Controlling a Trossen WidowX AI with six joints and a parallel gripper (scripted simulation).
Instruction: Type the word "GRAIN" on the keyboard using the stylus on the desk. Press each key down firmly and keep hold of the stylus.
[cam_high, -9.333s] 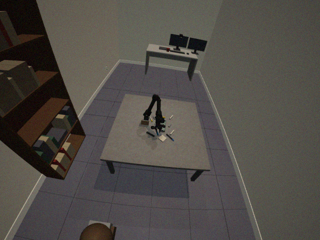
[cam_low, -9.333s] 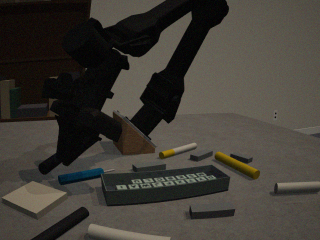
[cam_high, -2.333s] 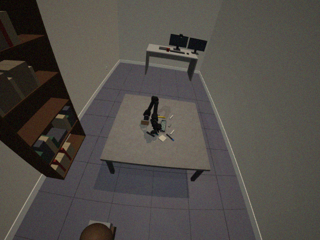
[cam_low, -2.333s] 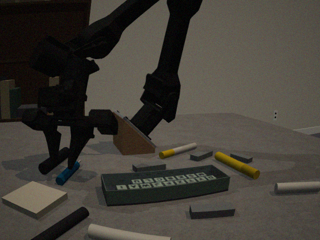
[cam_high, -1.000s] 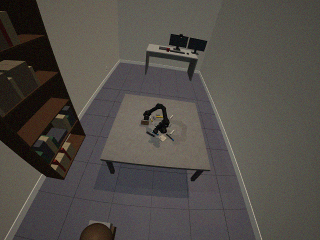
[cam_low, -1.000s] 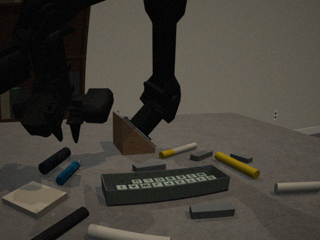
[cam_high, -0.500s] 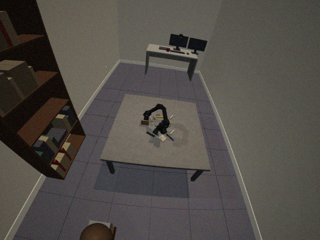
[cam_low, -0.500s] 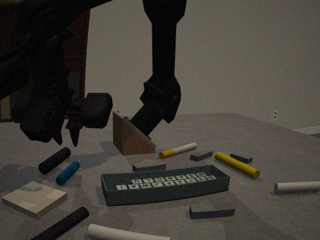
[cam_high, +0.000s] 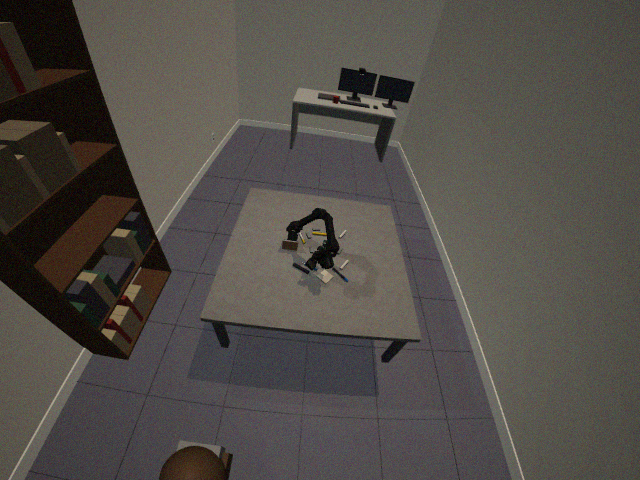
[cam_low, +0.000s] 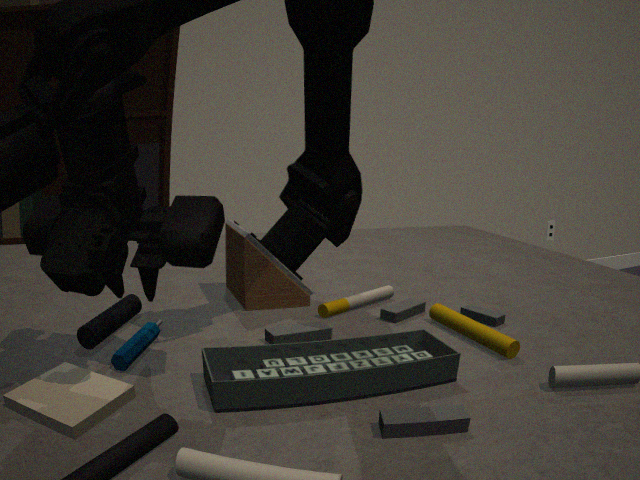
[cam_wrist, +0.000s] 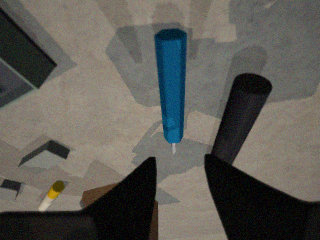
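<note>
Now: the blue stylus 20 mm behind my gripper tip, 10 mm to the left of it and 40 mm below it. The rest, counted from my gripper tip: cream pad 120 mm ahead, 60 mm to the right, 50 mm below; then black cylinder 50 mm behind, 30 mm to the right, 40 mm below; then thin grey tip 50 mm behind, 20 mm to the left, 40 mm below.
</note>
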